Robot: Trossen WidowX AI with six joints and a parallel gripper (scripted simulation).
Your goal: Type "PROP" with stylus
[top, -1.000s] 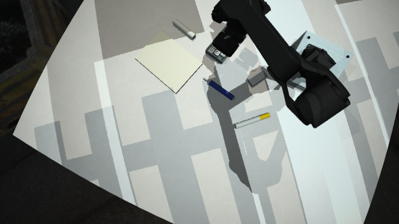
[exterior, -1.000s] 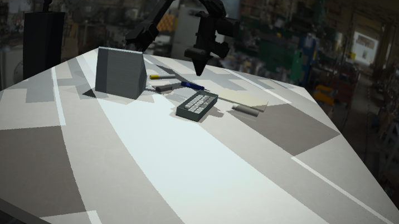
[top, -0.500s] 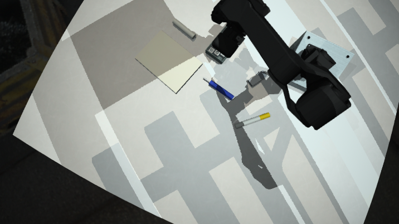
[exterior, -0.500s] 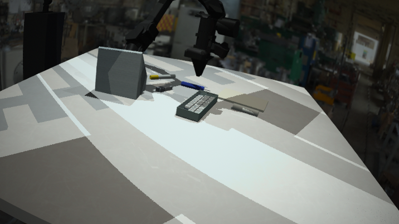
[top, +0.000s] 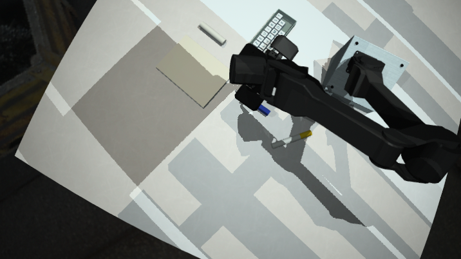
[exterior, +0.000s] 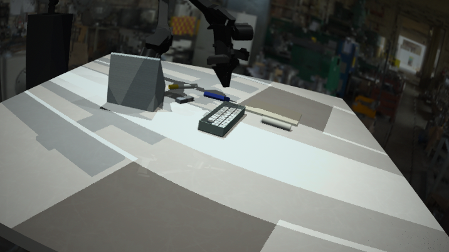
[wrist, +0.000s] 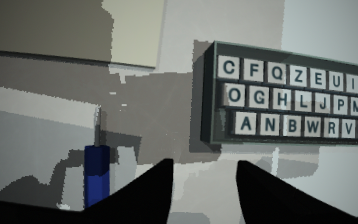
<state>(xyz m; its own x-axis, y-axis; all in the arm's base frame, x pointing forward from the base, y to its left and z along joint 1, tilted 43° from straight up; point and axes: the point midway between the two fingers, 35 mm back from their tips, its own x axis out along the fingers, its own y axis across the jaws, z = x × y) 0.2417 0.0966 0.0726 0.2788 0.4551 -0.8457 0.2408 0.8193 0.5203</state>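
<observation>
My gripper tip is 60 mm to the right of the blue stylus and 60 mm above it. The rest, counted from my gripper tip: white cylinder: 170 mm ahead, 90 mm to the right, 60 mm below; small grey block: 130 mm behind, 60 mm below, 10 mm to the right; pale notepad: 180 mm ahead, 60 mm below, 40 mm to the left.
</observation>
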